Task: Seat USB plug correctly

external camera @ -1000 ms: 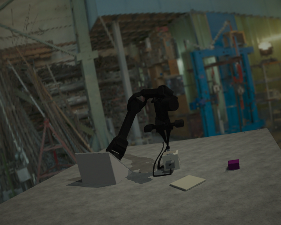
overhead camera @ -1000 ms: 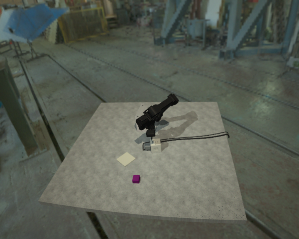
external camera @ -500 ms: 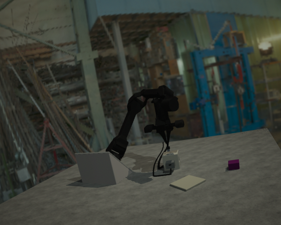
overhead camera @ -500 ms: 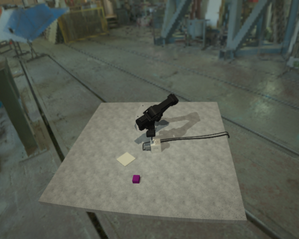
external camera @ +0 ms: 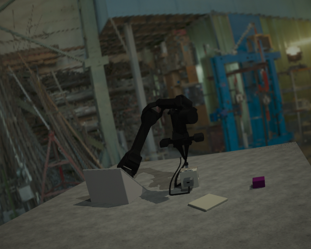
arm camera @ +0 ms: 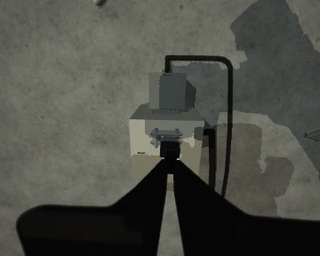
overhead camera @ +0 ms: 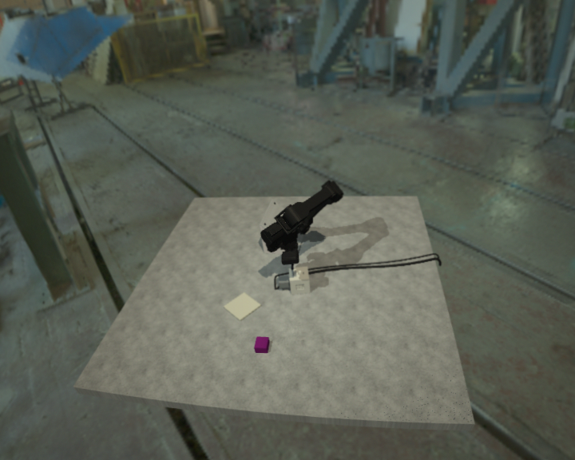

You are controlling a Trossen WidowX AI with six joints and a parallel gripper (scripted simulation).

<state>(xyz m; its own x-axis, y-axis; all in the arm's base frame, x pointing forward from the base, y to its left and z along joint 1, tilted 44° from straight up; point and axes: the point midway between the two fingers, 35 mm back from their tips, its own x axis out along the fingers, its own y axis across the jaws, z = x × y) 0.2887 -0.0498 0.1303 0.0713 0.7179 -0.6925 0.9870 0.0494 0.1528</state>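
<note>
The black USB plug lies 2 cm below my gripper tip. The rest, counted from my gripper tip: cream flat tile: 12 cm ahead, 20 cm to the right, 13 cm below; small purple block: 31 cm ahead, 8 cm to the right, 11 cm below.
</note>
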